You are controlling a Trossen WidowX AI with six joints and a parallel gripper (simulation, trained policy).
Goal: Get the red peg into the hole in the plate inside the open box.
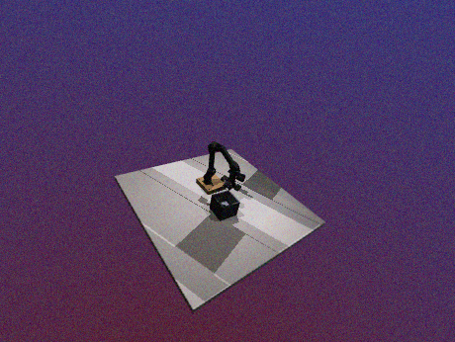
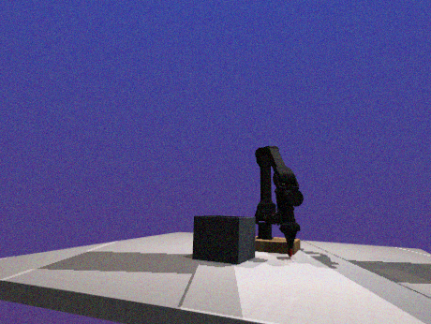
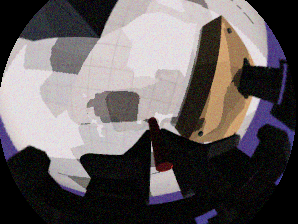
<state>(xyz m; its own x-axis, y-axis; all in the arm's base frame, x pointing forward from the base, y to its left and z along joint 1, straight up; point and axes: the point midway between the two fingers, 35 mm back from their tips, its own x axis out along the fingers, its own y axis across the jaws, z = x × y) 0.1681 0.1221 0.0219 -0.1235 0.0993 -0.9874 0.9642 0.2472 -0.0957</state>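
Right now the grey plate is 200 mm to the right of my gripper tip, 170 mm ahead of it and 20 mm above it. From my gripper tip the other things lie so: red peg 10 mm above.
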